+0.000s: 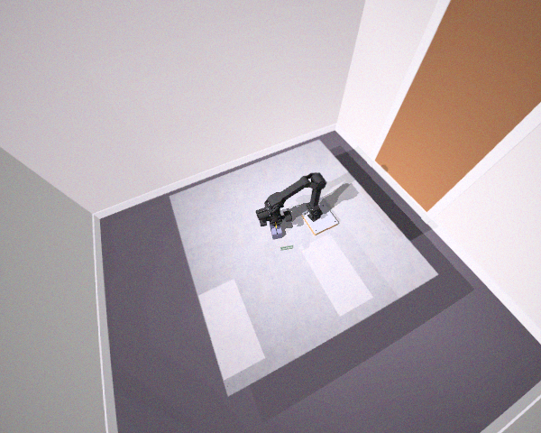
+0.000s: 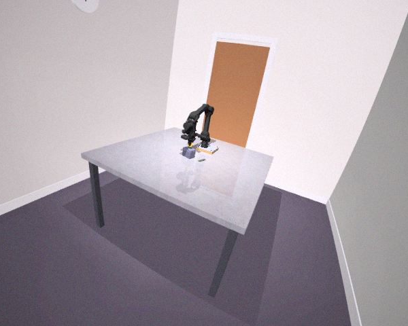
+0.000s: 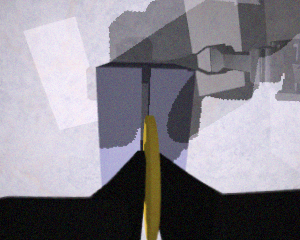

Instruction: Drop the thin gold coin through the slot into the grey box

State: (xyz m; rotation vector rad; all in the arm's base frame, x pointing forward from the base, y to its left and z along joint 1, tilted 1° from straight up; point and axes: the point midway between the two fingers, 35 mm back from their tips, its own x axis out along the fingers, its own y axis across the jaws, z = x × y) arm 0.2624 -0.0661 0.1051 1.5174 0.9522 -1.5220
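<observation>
Now: the gold coin 2 cm above my gripper tip.
</observation>
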